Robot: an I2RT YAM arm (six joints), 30 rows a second.
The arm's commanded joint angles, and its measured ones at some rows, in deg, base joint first. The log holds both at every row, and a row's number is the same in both.
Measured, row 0:
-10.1, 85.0, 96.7, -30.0, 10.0, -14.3
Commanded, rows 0 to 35:
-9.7, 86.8, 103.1, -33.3, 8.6, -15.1
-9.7, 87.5, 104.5, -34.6, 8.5, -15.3
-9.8, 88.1, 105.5, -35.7, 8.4, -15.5
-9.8, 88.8, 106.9, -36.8, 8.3, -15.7
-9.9, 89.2, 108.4, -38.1, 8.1, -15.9
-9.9, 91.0, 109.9, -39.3, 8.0, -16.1
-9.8, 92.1, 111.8, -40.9, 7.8, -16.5
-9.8, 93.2, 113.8, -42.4, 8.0, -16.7
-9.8, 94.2, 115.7, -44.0, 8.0, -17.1
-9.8, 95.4, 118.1, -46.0, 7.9, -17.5
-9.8, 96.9, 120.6, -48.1, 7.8, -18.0
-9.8, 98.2, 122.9, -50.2, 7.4, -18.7
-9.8, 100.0, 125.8, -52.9, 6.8, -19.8
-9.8, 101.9, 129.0, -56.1, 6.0, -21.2
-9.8, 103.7, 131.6, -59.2, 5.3, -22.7
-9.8, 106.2, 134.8, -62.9, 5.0, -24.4
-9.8, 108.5, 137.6, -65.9, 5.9, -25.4
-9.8, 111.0, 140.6, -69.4, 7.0, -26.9
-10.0, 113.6, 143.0, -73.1, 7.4, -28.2
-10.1, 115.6, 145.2, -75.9, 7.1, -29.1
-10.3, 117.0, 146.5, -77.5, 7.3, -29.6
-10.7, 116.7, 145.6, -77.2, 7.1, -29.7
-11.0, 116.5, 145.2, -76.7, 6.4, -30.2
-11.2, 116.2, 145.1, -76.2, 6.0, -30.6
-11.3, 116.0, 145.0, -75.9, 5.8, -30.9
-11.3, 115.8, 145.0, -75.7, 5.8, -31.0
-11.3, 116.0, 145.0, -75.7, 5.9, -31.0
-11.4, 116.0, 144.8, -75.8, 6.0, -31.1
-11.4, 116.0, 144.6, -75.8, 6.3, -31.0
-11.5, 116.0, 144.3, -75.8, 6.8, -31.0
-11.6, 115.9, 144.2, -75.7, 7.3, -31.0
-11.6, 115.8, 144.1, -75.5, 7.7, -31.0
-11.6, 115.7, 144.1, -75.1, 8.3, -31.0
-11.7, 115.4, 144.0, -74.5, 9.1, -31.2
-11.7, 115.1, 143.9, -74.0, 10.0, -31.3
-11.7, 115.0, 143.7, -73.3, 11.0, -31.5
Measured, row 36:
-11.3, 118.0, 143.3, -75.7, 8.5, -30.1
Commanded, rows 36 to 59:
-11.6, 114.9, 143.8, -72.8, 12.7, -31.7
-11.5, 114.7, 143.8, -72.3, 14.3, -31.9
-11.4, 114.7, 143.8, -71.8, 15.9, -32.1
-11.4, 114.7, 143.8, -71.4, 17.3, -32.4
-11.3, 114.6, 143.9, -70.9, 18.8, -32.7
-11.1, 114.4, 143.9, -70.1, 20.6, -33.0
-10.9, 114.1, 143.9, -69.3, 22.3, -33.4
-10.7, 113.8, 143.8, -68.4, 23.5, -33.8
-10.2, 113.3, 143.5, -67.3, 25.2, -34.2
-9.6, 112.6, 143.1, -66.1, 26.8, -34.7
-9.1, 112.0, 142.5, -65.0, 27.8, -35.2
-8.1, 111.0, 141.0, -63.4, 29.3, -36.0
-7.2, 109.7, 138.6, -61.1, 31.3, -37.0
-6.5, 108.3, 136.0, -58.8, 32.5, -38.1
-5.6, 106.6, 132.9, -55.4, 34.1, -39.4
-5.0, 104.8, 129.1, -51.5, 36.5, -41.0
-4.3, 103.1, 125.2, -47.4, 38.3, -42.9
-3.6, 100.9, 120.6, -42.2, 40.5, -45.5
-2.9, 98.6, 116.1, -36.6, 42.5, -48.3
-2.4, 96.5, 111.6, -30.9, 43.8, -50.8
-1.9, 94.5, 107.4, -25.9, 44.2, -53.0
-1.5, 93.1, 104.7, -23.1, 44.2, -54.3
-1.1, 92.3, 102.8, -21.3, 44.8, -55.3
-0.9, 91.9, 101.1, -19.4, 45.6, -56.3
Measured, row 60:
-1.3, 94.7, 104.8, -36.0, 39.7, -49.2
